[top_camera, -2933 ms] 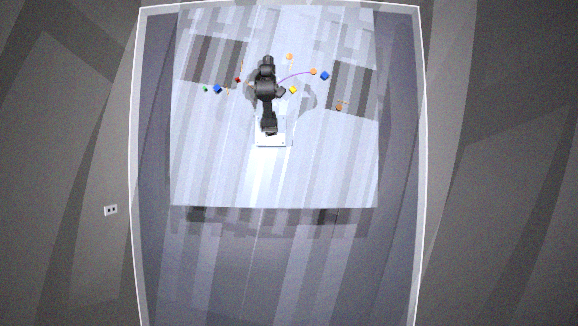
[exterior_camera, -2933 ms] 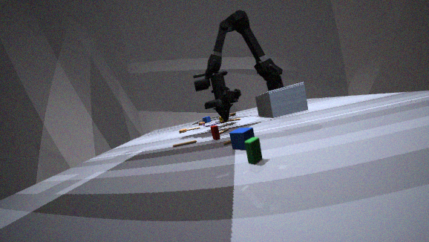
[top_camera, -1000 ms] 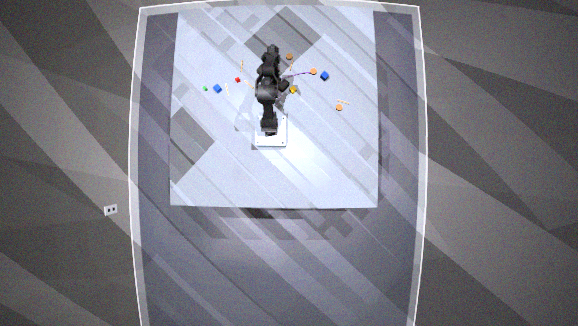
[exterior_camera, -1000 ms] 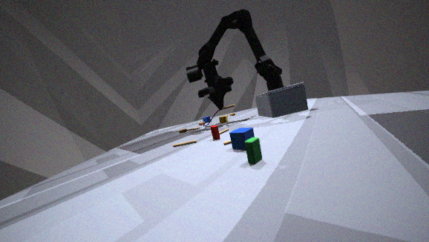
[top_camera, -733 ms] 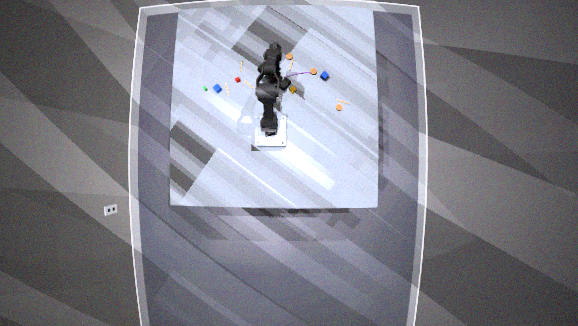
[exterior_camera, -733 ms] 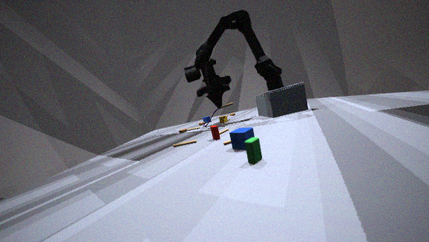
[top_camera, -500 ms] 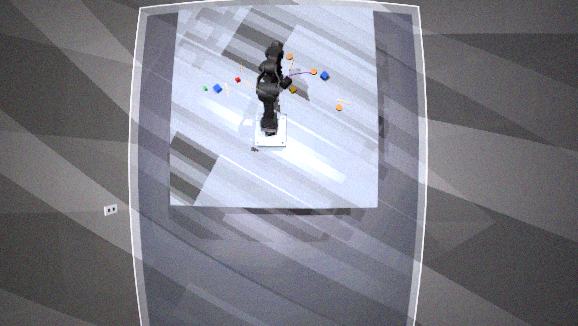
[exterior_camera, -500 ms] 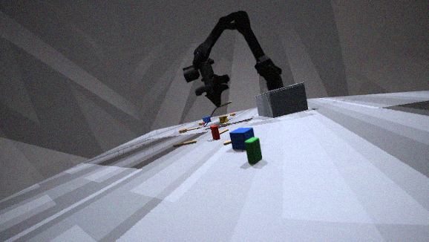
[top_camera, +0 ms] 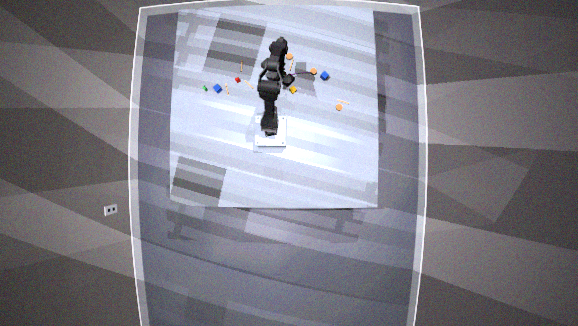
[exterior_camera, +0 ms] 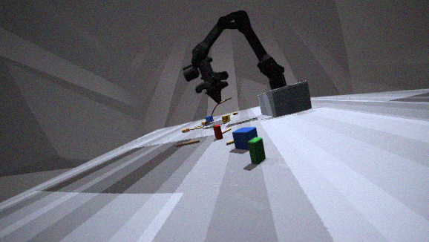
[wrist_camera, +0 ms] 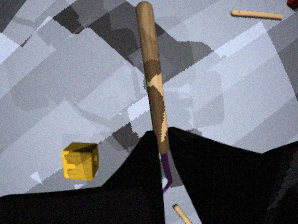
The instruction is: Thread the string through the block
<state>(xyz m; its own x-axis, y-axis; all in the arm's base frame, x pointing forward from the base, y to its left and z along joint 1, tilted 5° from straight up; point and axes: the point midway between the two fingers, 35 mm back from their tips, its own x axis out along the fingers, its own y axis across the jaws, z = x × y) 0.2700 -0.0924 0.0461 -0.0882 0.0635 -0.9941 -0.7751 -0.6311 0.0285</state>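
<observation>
The yellow wooden block lies 40 mm behind my gripper tip, 80 mm to the right of it and 80 mm below it. The rest, counted from my gripper tip: thin wooden stick 10 mm behind, 10 mm to the left; round orange button 60 mm ahead, 230 mm to the right, 90 mm below; red block 90 mm ahead, 230 mm to the left, 80 mm below.
</observation>
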